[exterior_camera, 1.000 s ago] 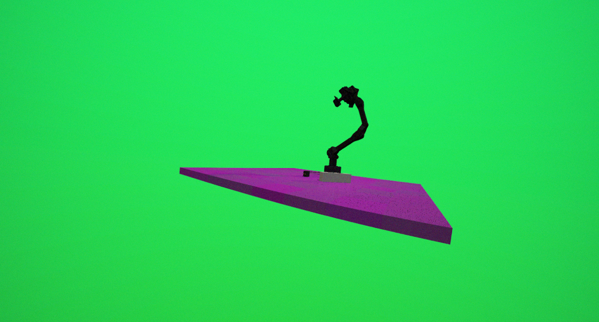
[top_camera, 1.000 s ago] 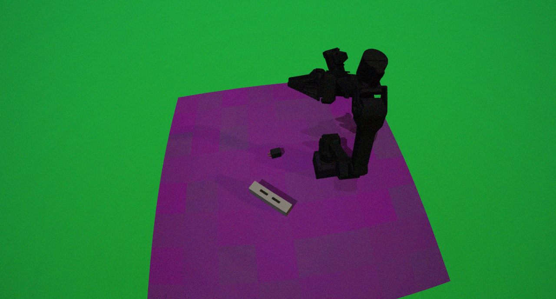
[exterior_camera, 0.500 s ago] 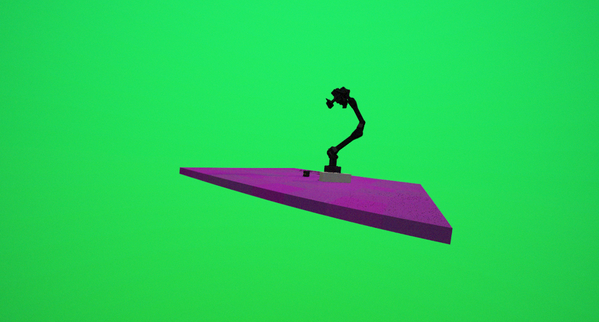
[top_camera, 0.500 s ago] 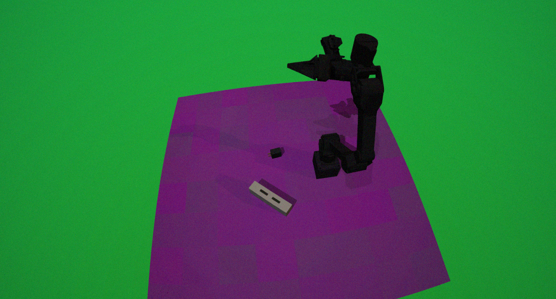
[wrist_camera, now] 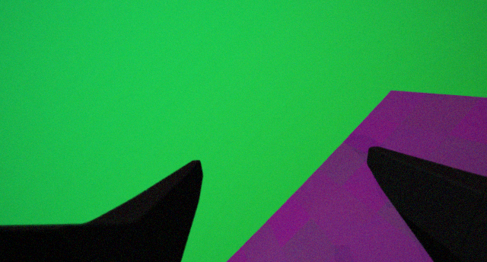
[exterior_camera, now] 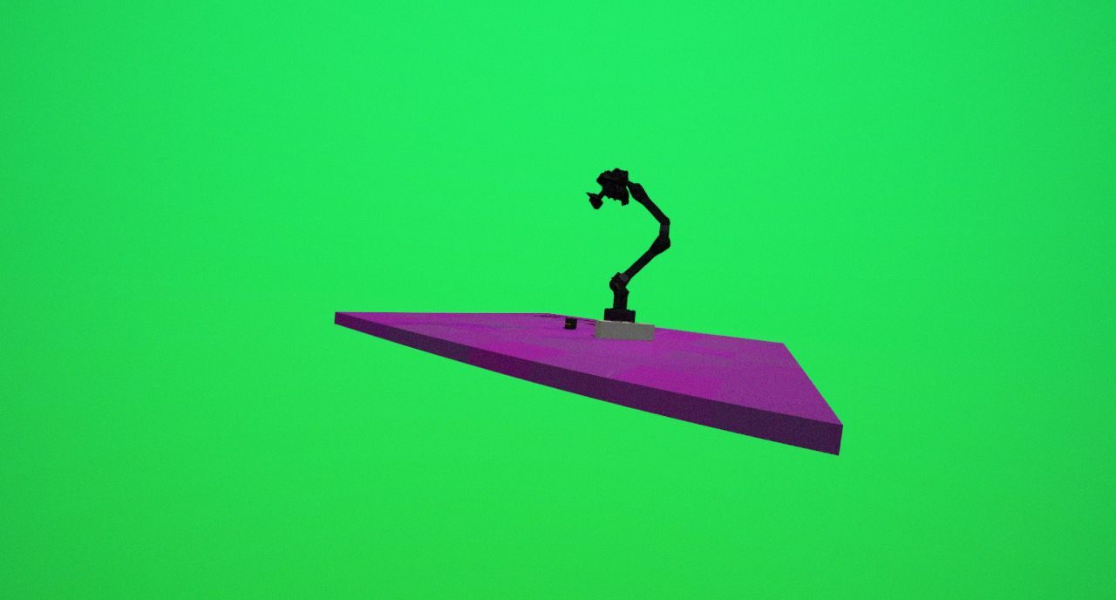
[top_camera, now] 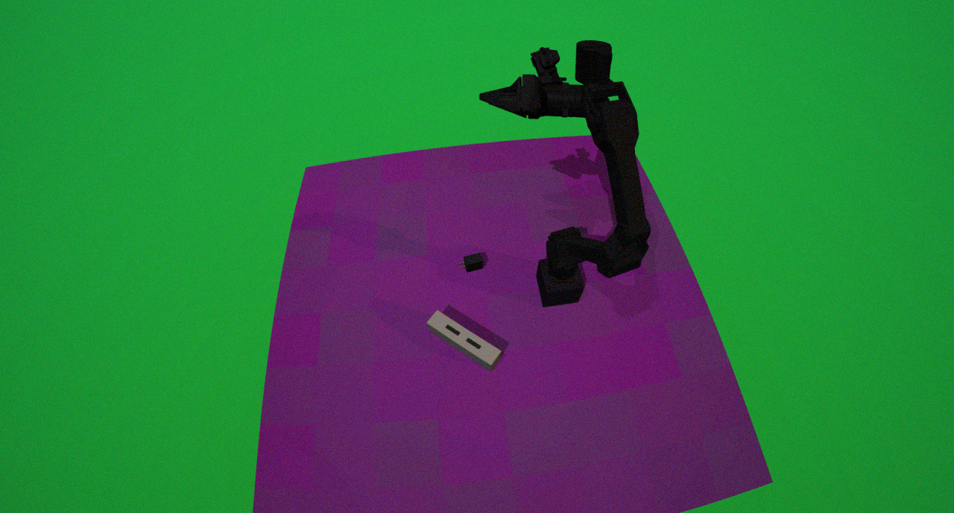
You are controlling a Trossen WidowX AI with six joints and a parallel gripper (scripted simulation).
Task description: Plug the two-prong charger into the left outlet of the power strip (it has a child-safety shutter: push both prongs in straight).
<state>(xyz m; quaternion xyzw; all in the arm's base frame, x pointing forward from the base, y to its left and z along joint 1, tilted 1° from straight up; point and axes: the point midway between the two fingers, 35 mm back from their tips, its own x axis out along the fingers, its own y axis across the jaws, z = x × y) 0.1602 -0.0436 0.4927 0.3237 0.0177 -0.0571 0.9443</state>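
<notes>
Now: the two-prong charger 560 mm below my gripper tip, 60 mm ahead of it and 10 mm to the right of it.
</notes>
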